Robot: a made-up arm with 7 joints.
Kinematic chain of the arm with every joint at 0, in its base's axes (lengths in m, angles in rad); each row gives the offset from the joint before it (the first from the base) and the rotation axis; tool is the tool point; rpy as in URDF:
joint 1: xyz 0 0 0 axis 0.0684 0.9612 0.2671
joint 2: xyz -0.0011 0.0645 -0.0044 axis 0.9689 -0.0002 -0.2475
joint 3: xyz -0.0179 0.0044 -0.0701 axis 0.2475 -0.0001 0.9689
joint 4: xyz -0.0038 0 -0.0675 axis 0.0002 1 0
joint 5: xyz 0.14 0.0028 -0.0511 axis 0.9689 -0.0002 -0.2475
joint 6: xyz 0.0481 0 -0.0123 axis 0.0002 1 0
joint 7: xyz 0.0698 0 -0.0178 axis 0.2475 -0.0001 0.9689
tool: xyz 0 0 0 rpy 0 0.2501 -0.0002
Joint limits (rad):
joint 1: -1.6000..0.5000
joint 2: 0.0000..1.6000
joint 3: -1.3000..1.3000
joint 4: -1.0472..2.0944
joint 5: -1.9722..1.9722
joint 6: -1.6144..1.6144
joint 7: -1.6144..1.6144
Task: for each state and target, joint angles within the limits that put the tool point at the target. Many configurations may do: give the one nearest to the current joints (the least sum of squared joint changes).
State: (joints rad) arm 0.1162 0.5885 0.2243 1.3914 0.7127 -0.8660 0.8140
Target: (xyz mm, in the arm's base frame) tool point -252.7 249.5 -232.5
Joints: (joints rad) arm 0.5000 0.6240 0.1746 1.7507 0.7562 -0.8891 0.8140
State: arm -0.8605 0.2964 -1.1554 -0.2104 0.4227 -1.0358 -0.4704
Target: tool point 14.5 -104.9 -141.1
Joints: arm -0.2916 0.4990 -1.3000 -0.2769 0.6786 -1.2628 -0.4704
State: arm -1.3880 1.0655 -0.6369 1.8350 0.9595 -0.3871 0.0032
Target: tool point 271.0 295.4 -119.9
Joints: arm -1.4928 0.8940 -0.5694 2.0944 1.0834 -1.0349 0.0032
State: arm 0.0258 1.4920 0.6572 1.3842 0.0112 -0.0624 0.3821
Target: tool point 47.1 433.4 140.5
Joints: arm -0.4244 1.6000 1.3000 1.1481 -0.4911 -0.4170 0.3821
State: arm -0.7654 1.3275 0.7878 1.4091 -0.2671 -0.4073 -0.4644
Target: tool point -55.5 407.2 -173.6
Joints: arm -0.2683 1.2509 0.7043 2.0944 -0.3425 -0.5162 -0.4644
